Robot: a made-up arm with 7 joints.
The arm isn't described. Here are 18 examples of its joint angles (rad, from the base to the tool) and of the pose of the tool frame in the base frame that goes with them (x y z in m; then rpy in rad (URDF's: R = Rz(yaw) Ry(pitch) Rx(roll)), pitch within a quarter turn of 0, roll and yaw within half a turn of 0).
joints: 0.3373 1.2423 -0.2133 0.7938 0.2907 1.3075 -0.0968
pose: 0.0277 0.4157 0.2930 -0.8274 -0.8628 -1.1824
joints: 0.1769 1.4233 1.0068 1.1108 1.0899 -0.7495 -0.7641
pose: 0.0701 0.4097 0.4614 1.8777 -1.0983 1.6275
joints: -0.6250 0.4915 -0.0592 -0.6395 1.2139 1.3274 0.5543
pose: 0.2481 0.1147 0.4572 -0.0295 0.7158 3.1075
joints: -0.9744 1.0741 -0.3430 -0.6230 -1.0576 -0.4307 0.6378
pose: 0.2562 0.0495 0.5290 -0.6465 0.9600 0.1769
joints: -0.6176 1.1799 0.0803 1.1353 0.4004 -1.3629 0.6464
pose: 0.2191 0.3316 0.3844 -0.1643 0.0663 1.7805
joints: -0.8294 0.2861 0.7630 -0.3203 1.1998 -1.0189 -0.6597
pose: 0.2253 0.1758 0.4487 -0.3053 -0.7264 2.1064
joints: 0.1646 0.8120 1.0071 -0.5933 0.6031 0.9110 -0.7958
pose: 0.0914 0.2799 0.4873 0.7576 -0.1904 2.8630
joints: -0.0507 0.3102 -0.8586 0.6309 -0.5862 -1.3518 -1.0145
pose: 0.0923 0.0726 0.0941 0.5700 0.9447 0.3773
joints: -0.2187 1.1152 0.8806 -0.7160 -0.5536 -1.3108 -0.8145
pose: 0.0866 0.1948 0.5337 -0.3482 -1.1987 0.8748
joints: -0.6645 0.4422 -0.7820 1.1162 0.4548 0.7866 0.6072
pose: 0.2825 0.1660 0.1249 0.1090 -1.0009 2.9262
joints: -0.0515 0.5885 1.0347 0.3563 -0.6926 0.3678 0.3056
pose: 0.0732 0.3932 0.2627 1.6758 0.6712 -2.3937
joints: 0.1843 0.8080 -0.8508 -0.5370 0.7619 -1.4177 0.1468
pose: 0.0465 0.0410 0.2503 0.0185 0.2759 -0.1328
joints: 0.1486 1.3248 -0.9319 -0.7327 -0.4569 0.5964 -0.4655
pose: 0.0817 0.0950 0.2006 2.4832 0.2228 1.3508
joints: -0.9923 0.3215 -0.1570 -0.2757 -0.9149 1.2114 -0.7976
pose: 0.3492 0.0001 0.4334 1.8055 0.9958 1.0351
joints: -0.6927 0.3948 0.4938 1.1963 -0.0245 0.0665 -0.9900
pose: 0.2508 0.2488 0.1522 2.1884 0.6794 2.4780
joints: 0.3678 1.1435 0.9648 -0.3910 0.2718 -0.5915 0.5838
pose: 0.1389 0.2305 0.4932 -0.5678 -0.2135 1.8063
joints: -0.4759 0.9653 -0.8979 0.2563 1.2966 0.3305 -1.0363
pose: 0.2602 0.1183 0.2017 3.0196 -0.9243 -0.1290
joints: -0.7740 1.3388 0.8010 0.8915 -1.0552 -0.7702 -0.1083
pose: 0.1254 0.4030 0.5051 -1.4795 0.8034 0.8299
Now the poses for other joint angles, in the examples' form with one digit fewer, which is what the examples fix.
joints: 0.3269 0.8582 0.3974 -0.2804 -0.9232 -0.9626 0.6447
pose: 0.132 0.274 0.347 -1.003 1.308 0.880
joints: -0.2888 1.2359 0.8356 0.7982 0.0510 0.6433 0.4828
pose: 0.115 0.441 0.430 0.647 0.268 -2.516
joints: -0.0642 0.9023 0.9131 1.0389 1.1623 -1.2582 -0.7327
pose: 0.073 0.367 0.292 1.645 -0.470 1.301
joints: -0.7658 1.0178 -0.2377 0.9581 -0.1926 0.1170 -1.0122
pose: 0.297 0.330 0.341 1.728 0.056 1.969
